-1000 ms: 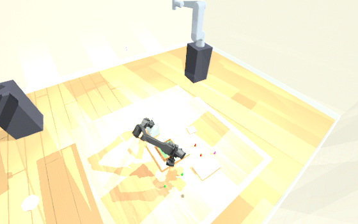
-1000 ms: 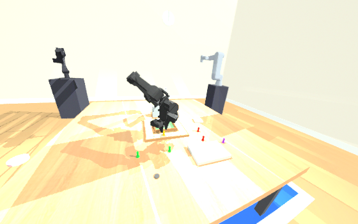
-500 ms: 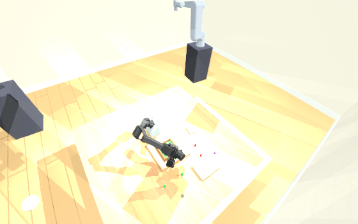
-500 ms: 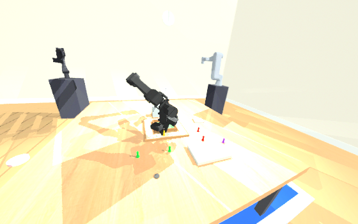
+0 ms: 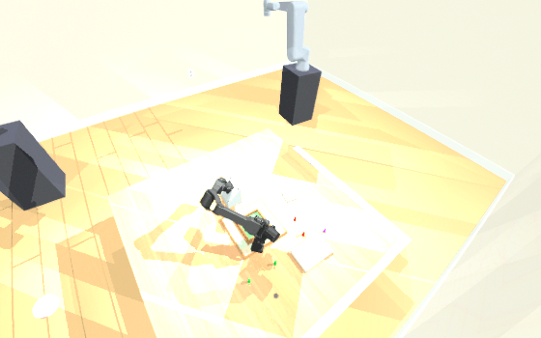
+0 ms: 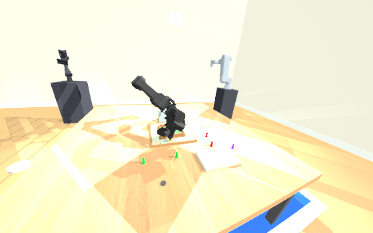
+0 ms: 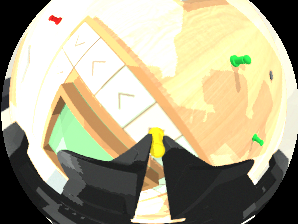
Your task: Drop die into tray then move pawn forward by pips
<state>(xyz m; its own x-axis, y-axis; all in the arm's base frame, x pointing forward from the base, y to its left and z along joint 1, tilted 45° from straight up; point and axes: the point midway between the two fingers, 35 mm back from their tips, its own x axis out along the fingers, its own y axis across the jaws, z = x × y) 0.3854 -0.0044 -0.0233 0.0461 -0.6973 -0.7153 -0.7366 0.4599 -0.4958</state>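
The white die is 12 cm behind my gripper tip. Also, from my gripper tip: white slab 22 cm to the left, 18 cm ahead, 1 cm below; then yellow pawn right at my gripper tip; then purple pawn 37 cm to the left, 12 cm ahead, 1 cm below.
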